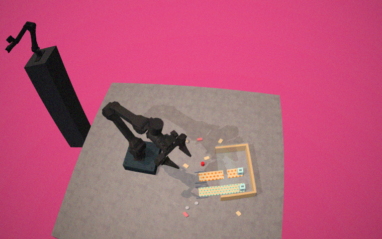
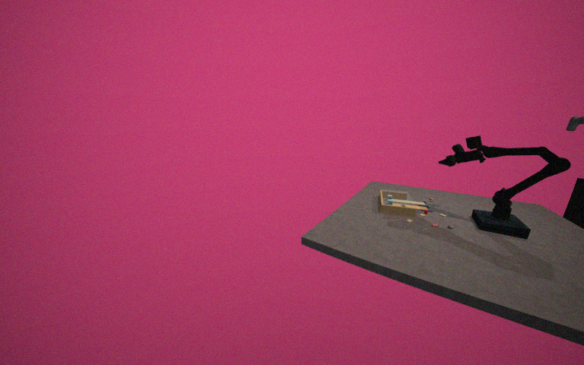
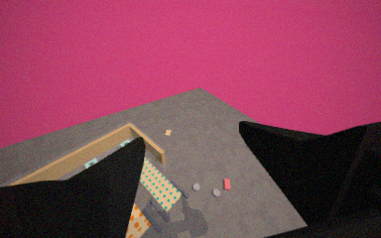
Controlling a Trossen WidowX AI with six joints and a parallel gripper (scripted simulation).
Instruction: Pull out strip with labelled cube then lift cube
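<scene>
My gripper tip is now 120 mm short of the strip, 80 mm to the right of it and 300 mm above it.
</scene>
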